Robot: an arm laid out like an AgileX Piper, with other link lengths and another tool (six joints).
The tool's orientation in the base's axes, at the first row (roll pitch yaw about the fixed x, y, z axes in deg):
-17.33, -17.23, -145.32
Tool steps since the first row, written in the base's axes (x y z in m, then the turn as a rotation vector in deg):
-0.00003, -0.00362, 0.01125, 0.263, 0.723, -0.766
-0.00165, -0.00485, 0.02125, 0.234, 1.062, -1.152
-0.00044, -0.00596, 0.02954, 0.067, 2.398, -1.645
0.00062, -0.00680, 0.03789, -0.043, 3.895, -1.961
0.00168, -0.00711, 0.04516, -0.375, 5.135, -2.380
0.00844, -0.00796, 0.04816, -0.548, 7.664, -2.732
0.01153, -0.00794, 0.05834, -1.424, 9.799, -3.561
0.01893, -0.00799, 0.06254, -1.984, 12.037, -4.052
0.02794, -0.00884, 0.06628, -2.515, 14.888, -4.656
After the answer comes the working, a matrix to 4 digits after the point.
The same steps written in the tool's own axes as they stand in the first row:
0.00532, -0.00019, 0.01055, -0.826, -0.262, -0.653
0.01023, -0.00277, 0.01912, -1.102, -0.449, -1.046
0.01233, -0.00363, 0.02726, -1.843, -1.503, -1.675
0.01443, -0.00481, 0.03537, -2.664, -2.715, -2.133
0.01592, -0.00612, 0.04245, -3.201, -3.788, -2.752
0.01196, -0.00308, 0.04797, -4.544, -5.882, -3.356
0.01254, -0.00454, 0.05850, -5.262, -7.841, -4.643
0.00800, -0.00221, 0.06530, -6.184, -9.834, -5.504
0.00249, 0.00167, 0.07241, -7.495, -12.294, -6.508

The tool's axes in the first row as the columns of a matrix, in the base's axes (rounded; the answer above uses it unrounded):
-0.7854, 0.4706, 0.4020
-0.5435, -0.8352, -0.0841
0.2962, -0.2845, 0.9118

